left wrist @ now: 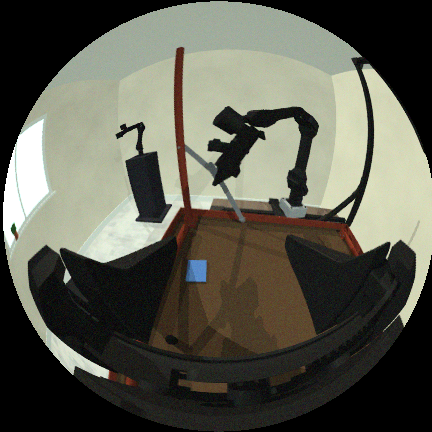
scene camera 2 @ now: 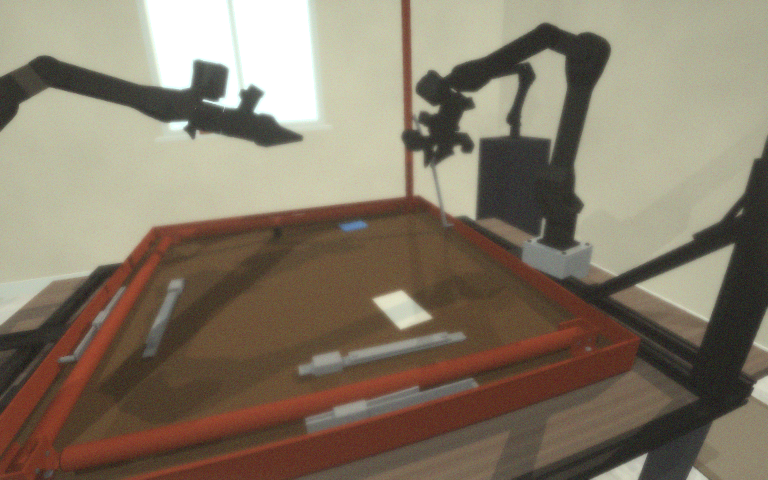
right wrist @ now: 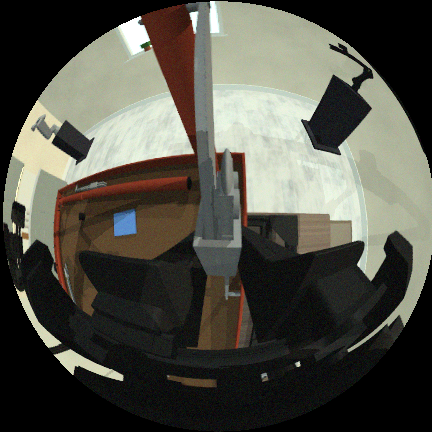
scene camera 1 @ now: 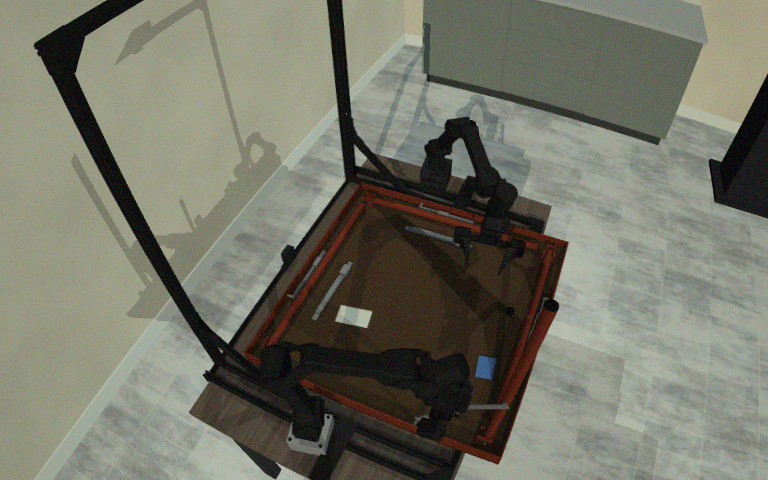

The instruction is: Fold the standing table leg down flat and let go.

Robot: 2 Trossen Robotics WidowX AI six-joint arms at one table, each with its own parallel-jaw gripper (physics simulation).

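The standing leg, a long red tube, rises upright from a corner of the upturned table. A thin grey brace runs slanting from the leg to the red rim. My right gripper is shut on this brace, well above the table's brown underside; the arm hides its fingers in scene camera 1. My left gripper is open and empty, raised over the table and apart from the leg.
Folded red legs lie along other sides inside the rim. Loose grey bars, a white card and a blue square lie inside. A black frame post stands beside the table.
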